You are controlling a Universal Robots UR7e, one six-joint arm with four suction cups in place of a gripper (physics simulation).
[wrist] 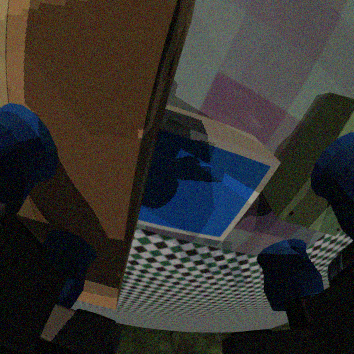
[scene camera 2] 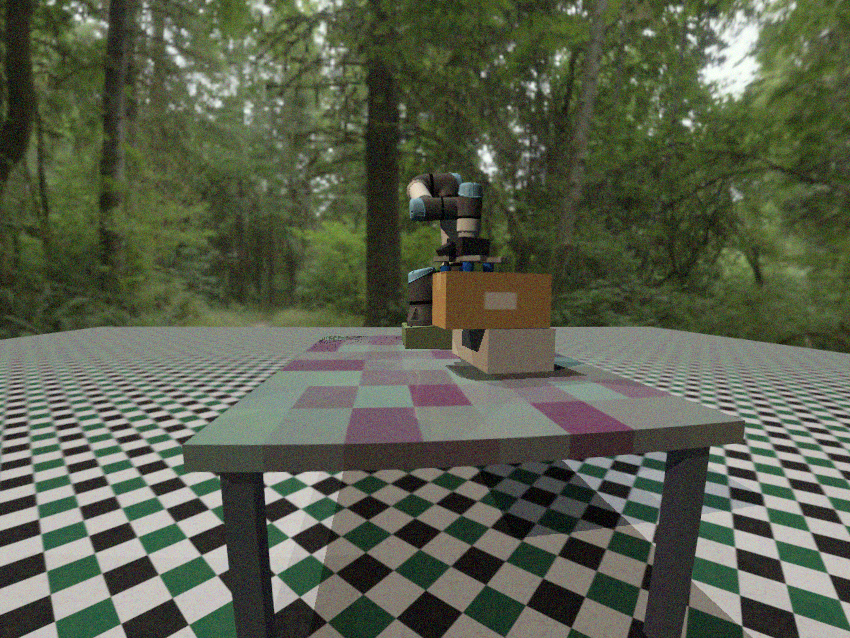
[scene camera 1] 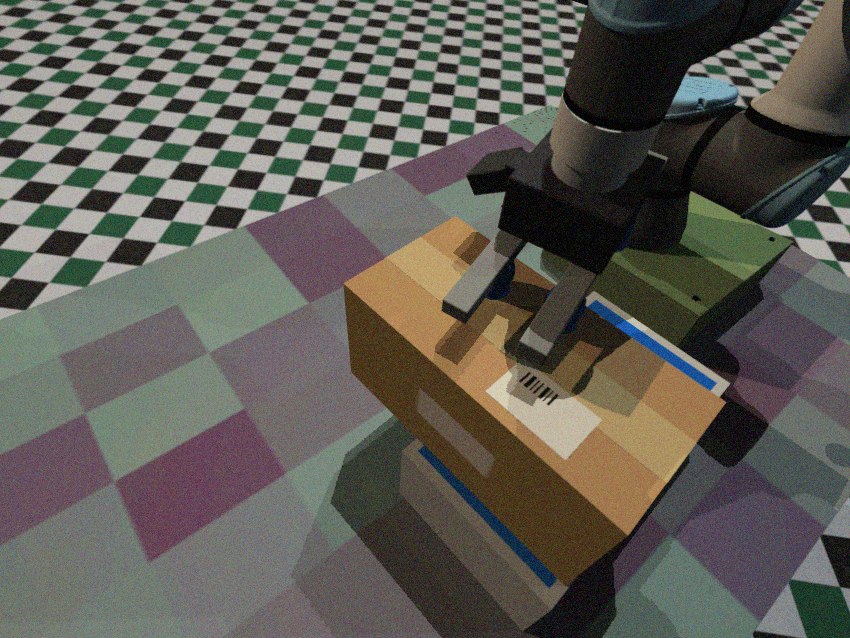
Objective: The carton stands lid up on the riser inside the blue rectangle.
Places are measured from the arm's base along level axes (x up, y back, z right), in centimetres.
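Pixels of known places: hand at its tool point: (wrist: 186, 211) (scene camera 1: 552, 265); arm's base at its link origin: (scene camera 2: 424, 324).
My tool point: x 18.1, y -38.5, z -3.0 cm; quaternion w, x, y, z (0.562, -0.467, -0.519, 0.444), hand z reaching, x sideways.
Note:
Ahead of a thing's pixels: the offset from my tool point to its top centre. Level surfaces: height alone.
The brown carton @[dx +0.8, dy -10.7, dz -3.6 cm] (scene camera 1: 543, 487) (scene camera 2: 467, 300) (wrist: 88, 105) rests lid up, its white barcode label on top, on the grey riser @[dx -14.6, dy -3.1, dz -10.0 cm] (scene camera 1: 461, 506) (scene camera 2: 518, 351) (wrist: 225, 135). It sits off-centre and overhangs the riser on one side, leaving much of the blue rectangle @[dx -14.6, dy -3.1, dz -10.0 cm] (scene camera 1: 657, 344) (wrist: 228, 179) bare on the arm's side. My suction gripper (scene camera 1: 518, 304) (scene camera 2: 468, 265) (wrist: 179, 214) is pressed down on the carton's top. In the wrist view the two left cups sit on the carton, and the two right cups hang past its edge over the riser and table.
The arm's green base block (scene camera 1: 663, 279) (scene camera 2: 425, 337) (wrist: 309, 154) stands just behind the riser. The patchwork table @[dx -26.6 cm] (scene camera 1: 201, 380) (scene camera 2: 391, 431) stretches out to the front and left, with its edge over the checkered floor.

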